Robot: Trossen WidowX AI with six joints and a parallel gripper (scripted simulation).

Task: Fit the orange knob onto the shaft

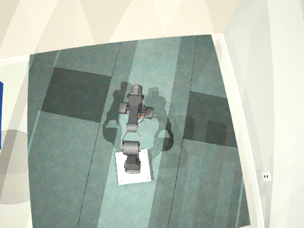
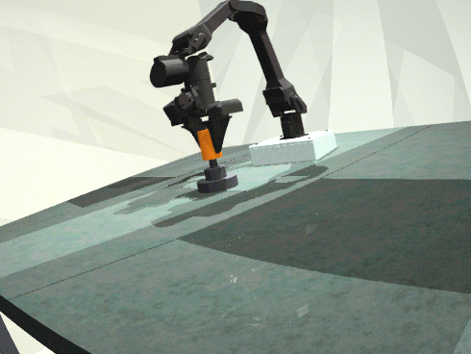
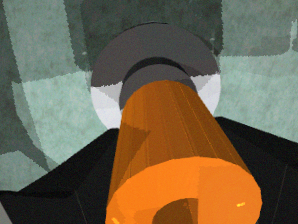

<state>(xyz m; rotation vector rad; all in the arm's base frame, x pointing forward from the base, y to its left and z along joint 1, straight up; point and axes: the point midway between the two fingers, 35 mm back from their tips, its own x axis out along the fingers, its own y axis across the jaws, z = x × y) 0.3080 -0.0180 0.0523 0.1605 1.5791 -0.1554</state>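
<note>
My gripper tip is now 20 mm below the orange knob. The rest, counted from my gripper tip: dark pedestal 40 mm below.
</note>
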